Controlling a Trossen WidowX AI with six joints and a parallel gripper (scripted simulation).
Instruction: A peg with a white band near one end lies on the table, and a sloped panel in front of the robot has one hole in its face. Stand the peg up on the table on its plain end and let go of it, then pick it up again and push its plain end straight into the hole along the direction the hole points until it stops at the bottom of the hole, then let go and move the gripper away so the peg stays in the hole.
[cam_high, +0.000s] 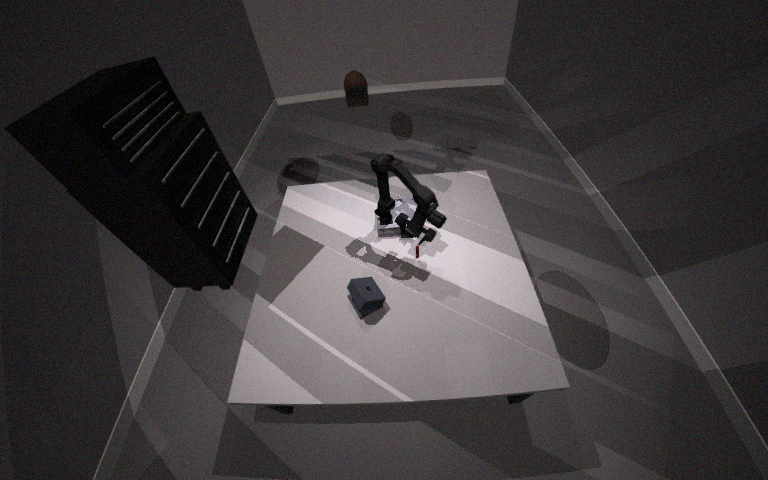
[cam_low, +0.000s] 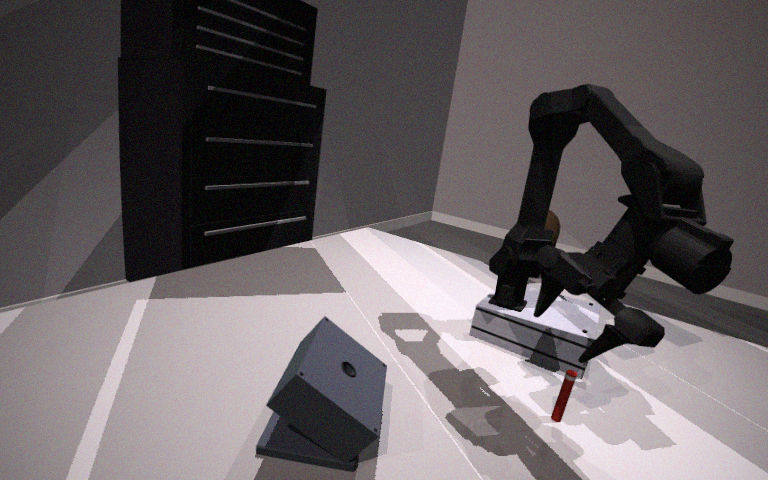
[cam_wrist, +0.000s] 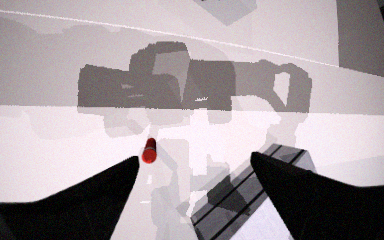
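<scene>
Right now my gripper tip is 60 mm above the red peg, 30 mm to the right of it and 20 mm short of it. From my gripper tip the other things lie so: grey sloped panel 230 mm ahead, 210 mm to the right, 50 mm below.
</scene>
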